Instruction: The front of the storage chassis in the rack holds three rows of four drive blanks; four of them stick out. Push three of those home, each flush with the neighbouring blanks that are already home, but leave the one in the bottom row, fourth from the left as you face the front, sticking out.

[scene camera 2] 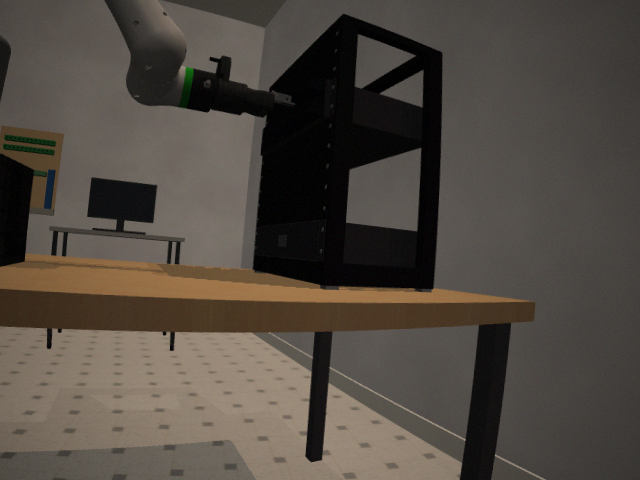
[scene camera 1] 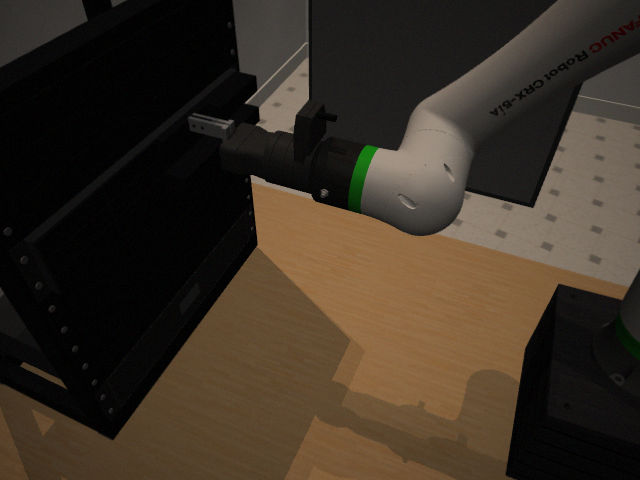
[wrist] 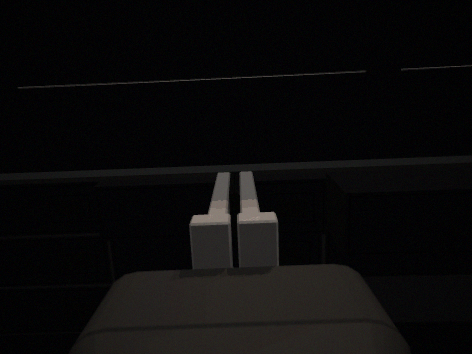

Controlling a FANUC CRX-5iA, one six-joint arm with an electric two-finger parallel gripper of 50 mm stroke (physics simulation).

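Places are measured from the arm's base along level axes (x ahead, y left, z up), in centimetres.
Pixels of known places: gripper, fingertip midpoint: (scene camera 2: 294,102) (scene camera 1: 191,121) (wrist: 235,194).
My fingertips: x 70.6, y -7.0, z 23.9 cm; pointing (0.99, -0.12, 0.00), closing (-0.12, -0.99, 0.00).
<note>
Ahead of a thing's pixels: the offset from my fingertips to its top centre.
The dark storage chassis (scene camera 1: 129,151) (scene camera 2: 387,111) (wrist: 125,170) sits in the rack (scene camera 1: 87,384) (scene camera 2: 430,170). Its blanks are hard to make out. At the far right end, an upper blank {dz +0.6, dx +2.1, dy -10.2 cm} (scene camera 1: 242,86) (wrist: 400,230) sticks out in the top row, and a lower blank {dz -5.1, dx +2.1, dy -10.2 cm} (scene camera 1: 251,113) (wrist: 425,298) sticks out below it. Another dark blank {dz -5.1, dx +3.7, dy +0.7 cm} (scene camera 1: 183,165) sticks out lower down, below the fingers. My gripper (scene camera 1: 190,124) (scene camera 2: 293,103) (wrist: 235,194) is shut and empty, its tips at the chassis front, left of the upper blank in the wrist view. Contact cannot be told.
The wooden table (scene camera 1: 413,289) (scene camera 2: 206,310) carries the rack and the robot's black base (scene camera 1: 578,382). A dark panel (scene camera 1: 361,67) stands behind the arm. A lower unit (scene camera 1: 188,299) (scene camera 2: 305,242) fills the rack's bottom. A monitor (scene camera 2: 122,198) stands on a desk at the back.
</note>
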